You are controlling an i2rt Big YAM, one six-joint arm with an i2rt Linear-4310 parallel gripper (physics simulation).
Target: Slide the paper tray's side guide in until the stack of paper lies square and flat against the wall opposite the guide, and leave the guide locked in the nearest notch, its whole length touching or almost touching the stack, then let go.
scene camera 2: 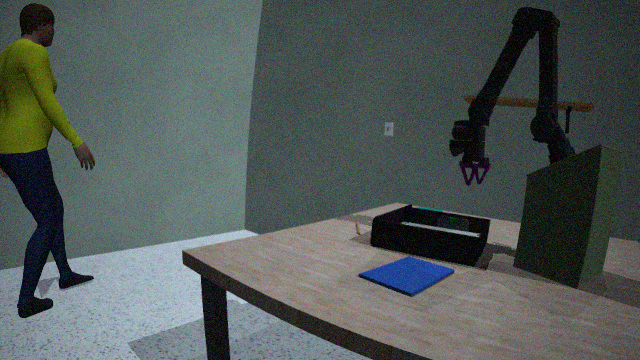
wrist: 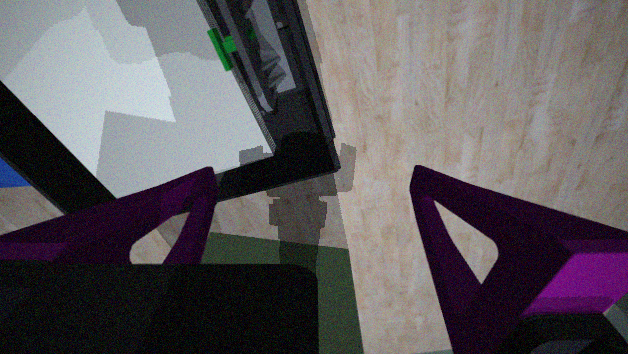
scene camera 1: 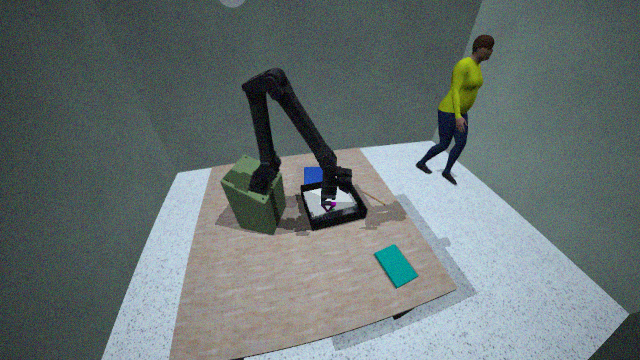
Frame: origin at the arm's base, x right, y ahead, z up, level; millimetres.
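Seen in the pictures: gripper, fingertip midpoint: [scene camera 2: 473,184] [wrist: 313,177] [scene camera 1: 327,204]; arm's base at its link origin: [scene camera 2: 565,167] [scene camera 1: 259,183].
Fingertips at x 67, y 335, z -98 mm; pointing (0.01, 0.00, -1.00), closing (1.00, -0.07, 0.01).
Note:
Pixels of each thing's middle, then the offset from my fingertips to it.
- black paper tray at the middle of its body: [wrist: 117,39] [scene camera 2: 436,230] [scene camera 1: 331,200] dz -151, dx -161, dy +50 mm
- paper at the middle of its body: [wrist: 108,53] [scene camera 2: 435,237] [scene camera 1: 329,199] dz -168, dx -187, dy +38 mm
- blue flat item at the middle of its body: [scene camera 2: 409,273] [scene camera 1: 314,175] dz -195, dx -463, dy -44 mm
- thin stick at the middle of its body: [scene camera 2: 358,227] [scene camera 1: 374,197] dz -195, dx -210, dy +347 mm
- teal flat item at the middle of its body: [scene camera 1: 395,264] dz -190, dx +265, dy +329 mm
The black paper tray [scene camera 1: 340,219] [scene camera 2: 425,243] [wrist: 305,156] stands on the table. A white stack of paper [scene camera 1: 347,199] [scene camera 2: 440,229] [wrist: 135,90] lies in it, partly in shadow. The side guide, with its green tab [wrist: 229,45], runs along the stack's right edge in the wrist view, with a gap between it and the tray's right wall. I cannot tell whether its whole length touches the stack. My gripper [scene camera 1: 328,206] [scene camera 2: 474,183] [wrist: 313,177] is open and empty, well above the tray. In the wrist view a tray corner shows between its fingertips.
The green base block [scene camera 1: 252,205] [scene camera 2: 560,220] stands beside the tray. A blue flat item [scene camera 1: 313,175] [scene camera 2: 407,275] [wrist: 10,175] and a thin stick [scene camera 1: 374,198] [scene camera 2: 357,228] lie near the tray. A teal flat item [scene camera 1: 396,266] lies farther off. A person [scene camera 1: 465,95] [scene camera 2: 30,100] is beyond the table.

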